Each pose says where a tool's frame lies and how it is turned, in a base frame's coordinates. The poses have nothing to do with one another.
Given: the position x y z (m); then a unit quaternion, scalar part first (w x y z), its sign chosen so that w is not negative.
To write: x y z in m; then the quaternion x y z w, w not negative. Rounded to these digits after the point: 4 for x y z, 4 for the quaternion.
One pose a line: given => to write
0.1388, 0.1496, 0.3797, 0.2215, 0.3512, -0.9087, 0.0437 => 0.1388, 0.1496, 0.3797, 0.3512, -0.9087, 0.0437, 0.2215
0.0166, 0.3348, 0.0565, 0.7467, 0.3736, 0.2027, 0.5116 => 0.0166, 0.3348, 0.0565, 0.3736, 0.2027, 0.5116, 0.7467
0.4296, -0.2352, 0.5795, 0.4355, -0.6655, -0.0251, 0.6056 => 0.4296, -0.2352, 0.5795, -0.6655, -0.0251, 0.6056, 0.4355
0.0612, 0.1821, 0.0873, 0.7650, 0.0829, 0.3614, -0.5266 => 0.0612, 0.1821, 0.0873, 0.0829, 0.3614, -0.5266, 0.7650
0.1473, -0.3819, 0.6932, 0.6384, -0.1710, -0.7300, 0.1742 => 0.1473, -0.3819, 0.6932, -0.1710, -0.7300, 0.1742, 0.6384
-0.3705, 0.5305, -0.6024, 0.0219, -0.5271, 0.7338, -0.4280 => -0.3705, 0.5305, -0.6024, -0.5271, 0.7338, -0.4280, 0.0219
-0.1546, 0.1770, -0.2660, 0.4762, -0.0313, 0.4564, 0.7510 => -0.1546, 0.1770, -0.2660, -0.0313, 0.4564, 0.7510, 0.4762
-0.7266, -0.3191, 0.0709, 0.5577, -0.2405, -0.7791, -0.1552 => -0.7266, -0.3191, 0.0709, -0.2405, -0.7791, -0.1552, 0.5577
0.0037, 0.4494, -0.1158, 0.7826, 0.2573, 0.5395, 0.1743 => 0.0037, 0.4494, -0.1158, 0.2573, 0.5395, 0.1743, 0.7826
